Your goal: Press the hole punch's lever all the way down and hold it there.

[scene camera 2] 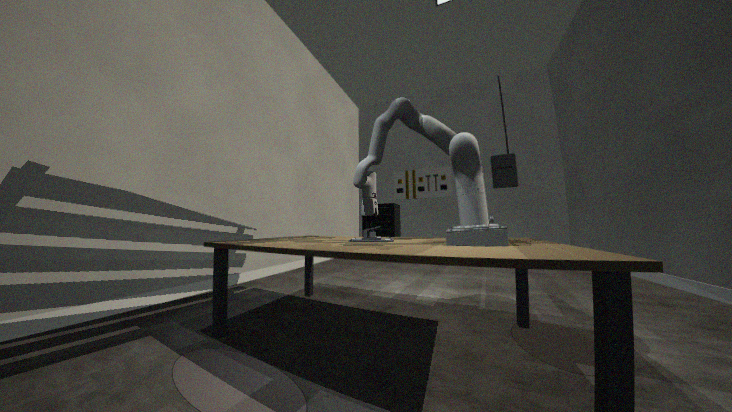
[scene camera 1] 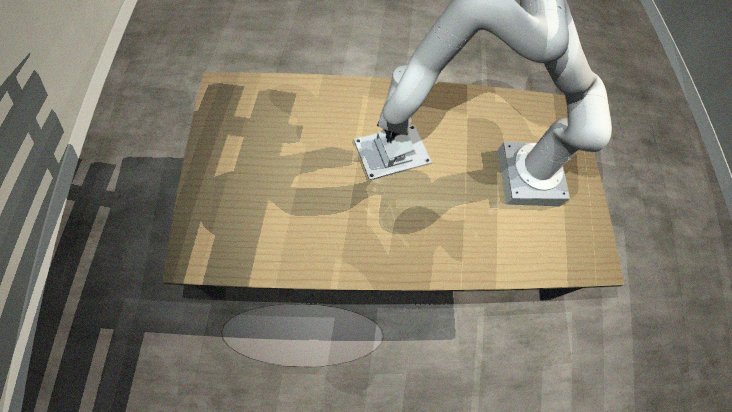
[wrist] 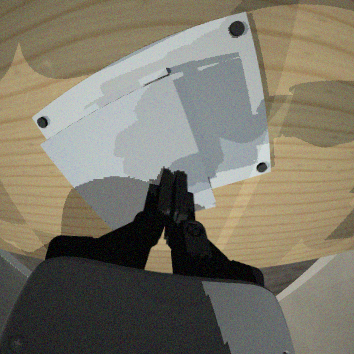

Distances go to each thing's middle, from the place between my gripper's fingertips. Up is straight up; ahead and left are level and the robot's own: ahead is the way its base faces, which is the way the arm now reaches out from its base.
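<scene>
I find my hand 1 cm above the flat grey lever [wrist: 109, 156], 1 cm to the right of it and 2 cm past it. There is a flat base plate [scene camera 1: 369, 154] too, and that one is 7 cm below my hand, 1 cm to the left of it and 2 cm behind it.
</scene>
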